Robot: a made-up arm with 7 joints.
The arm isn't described. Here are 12 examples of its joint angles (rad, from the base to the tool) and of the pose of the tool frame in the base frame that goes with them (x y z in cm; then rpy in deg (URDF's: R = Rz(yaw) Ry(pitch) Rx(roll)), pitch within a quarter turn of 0, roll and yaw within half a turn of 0).
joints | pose
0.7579 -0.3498 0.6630 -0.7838 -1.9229 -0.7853 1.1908 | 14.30 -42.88 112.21 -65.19 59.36 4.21
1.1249 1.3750 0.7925 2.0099 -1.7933 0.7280 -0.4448 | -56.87 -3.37 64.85 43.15 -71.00 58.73
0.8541 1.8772 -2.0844 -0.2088 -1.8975 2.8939 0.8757 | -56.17 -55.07 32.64 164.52 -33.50 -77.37
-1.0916 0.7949 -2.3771 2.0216 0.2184 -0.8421 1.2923 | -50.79 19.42 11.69 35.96 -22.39 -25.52
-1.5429 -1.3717 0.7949 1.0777 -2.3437 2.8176 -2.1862 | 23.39 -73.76 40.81 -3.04 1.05 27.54
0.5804 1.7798 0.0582 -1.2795 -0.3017 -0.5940 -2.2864 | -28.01 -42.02 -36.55 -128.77 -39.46 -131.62
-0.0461 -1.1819 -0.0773 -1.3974 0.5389 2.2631 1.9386 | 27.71 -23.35 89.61 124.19 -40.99 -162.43
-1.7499 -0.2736 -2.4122 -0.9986 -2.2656 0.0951 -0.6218 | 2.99 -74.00 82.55 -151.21 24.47 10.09
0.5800 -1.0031 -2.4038 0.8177 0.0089 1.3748 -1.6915 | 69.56 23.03 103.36 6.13 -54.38 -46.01
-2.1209 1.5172 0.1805 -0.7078 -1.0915 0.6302 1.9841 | 22.90 76.43 -24.03 75.95 -3.85 104.94
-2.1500 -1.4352 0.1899 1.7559 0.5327 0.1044 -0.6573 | -32.78 -34.11 -24.77 -45.58 -1.82 27.75
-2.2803 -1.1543 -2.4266 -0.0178 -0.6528 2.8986 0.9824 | -50.60 -65.35 51.05 61.28 52.85 -124.66
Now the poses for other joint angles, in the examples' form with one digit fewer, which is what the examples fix.
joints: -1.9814 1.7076 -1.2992 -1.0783 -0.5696 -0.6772 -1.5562
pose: 56.7 45.3 -4.1 -144.8 12.1 141.3
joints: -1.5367 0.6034 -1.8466 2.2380 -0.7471 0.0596 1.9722
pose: -67.5 31.5 36.7 110.4 54.3 11.7
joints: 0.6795 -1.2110 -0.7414 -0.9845 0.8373 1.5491 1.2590
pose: 38.1 40.9 98.8 -141.1 -49.3 99.7
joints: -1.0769 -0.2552 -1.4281 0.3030 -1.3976 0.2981 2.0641
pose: 9.5 -30.6 137.5 -85.6 -26.8 143.2
